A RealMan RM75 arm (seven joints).
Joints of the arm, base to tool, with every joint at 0 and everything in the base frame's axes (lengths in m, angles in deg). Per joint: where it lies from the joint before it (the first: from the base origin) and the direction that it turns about. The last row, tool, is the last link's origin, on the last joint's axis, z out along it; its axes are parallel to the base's.
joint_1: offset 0 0 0.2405 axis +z
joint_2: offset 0 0 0 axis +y
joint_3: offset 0 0 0.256 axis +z
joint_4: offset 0 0 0 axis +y
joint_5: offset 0 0 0.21 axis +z
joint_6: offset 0 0 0 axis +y
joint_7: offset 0 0 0.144 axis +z
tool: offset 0 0 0
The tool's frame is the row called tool.
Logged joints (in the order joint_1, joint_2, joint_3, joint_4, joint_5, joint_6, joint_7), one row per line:
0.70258, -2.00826, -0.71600, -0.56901, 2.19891, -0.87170, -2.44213
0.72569, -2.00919, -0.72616, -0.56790, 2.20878, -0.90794, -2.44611
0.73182, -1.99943, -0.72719, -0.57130, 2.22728, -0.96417, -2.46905
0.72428, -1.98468, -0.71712, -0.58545, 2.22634, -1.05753, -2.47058
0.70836, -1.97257, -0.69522, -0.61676, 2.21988, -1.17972, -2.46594
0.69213, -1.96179, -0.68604, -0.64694, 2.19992, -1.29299, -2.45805
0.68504, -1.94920, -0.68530, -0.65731, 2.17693, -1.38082, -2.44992
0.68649, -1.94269, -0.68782, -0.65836, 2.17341, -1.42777, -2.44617
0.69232, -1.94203, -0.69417, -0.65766, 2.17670, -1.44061, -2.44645
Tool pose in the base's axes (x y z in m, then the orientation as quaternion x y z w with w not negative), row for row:
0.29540, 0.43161, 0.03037, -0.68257, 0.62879, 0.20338, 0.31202
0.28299, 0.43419, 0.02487, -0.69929, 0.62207, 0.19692, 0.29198
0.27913, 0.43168, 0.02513, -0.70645, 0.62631, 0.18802, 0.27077
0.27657, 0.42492, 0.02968, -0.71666, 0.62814, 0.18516, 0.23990
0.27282, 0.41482, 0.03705, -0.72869, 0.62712, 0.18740, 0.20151
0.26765, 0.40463, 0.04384, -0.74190, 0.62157, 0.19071, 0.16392
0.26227, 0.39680, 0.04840, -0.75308, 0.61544, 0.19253, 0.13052
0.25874, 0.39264, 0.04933, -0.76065, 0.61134, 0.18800, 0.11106
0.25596, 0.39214, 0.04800, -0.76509, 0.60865, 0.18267, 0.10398
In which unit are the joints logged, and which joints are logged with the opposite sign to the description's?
The joints are logged in radians. Opposite sign: joint_2, joint_5, joint_7.
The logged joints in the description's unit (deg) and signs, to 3 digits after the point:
40.255, 115.065, -41.024, -32.602, -125.988, -49.945, 139.924
41.579, 115.118, -41.606, -32.538, -126.554, -52.021, 140.152
41.930, 114.559, -41.665, -32.733, -127.614, -55.243, 141.466
41.498, 113.714, -41.088, -33.544, -127.560, -60.592, 141.554
40.586, 113.020, -39.833, -35.338, -127.190, -67.593, 141.288
39.656, 112.402, -39.307, -37.067, -126.046, -74.083, 140.836
39.250, 111.681, -39.265, -37.661, -124.729, -79.115, 140.370
39.333, 111.308, -39.409, -37.721, -124.527, -81.805, 140.155
39.667, 111.270, -39.773, -37.681, -124.716, -82.541, 140.171

